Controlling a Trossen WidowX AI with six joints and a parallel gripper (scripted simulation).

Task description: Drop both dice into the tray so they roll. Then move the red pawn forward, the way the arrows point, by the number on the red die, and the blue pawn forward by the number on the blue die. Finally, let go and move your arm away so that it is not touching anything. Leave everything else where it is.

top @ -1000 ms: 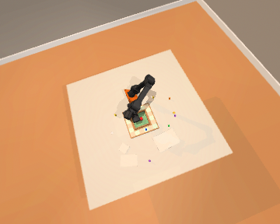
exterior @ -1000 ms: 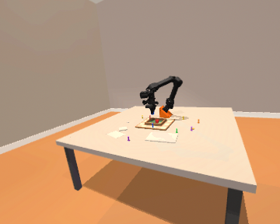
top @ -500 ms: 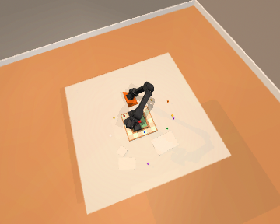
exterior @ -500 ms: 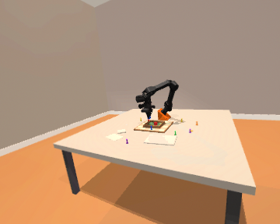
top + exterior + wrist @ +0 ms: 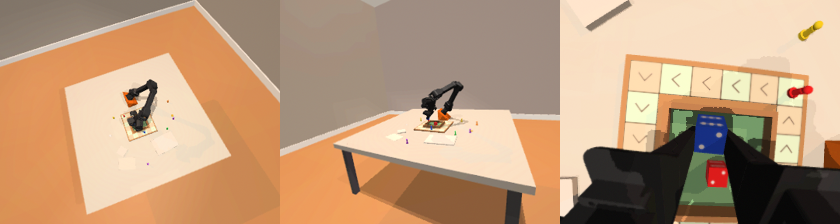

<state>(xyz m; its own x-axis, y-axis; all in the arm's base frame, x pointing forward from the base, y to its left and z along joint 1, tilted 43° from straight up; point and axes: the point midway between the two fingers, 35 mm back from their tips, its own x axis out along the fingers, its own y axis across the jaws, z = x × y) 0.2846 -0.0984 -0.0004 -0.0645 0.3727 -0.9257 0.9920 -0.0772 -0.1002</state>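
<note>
Right now my gripper tip is 14 cm past the red pawn, 5 cm above it and 4 cm to the left of it. The rest, counted from my gripper tip: blue pawn 10 cm ahead, 6 cm to the left, 5 cm below; green tray 7 cm below, 5 cm to the left, 2 cm behind; green pawn 27 cm to the left, 17 cm ahead, 6 cm below.
</note>
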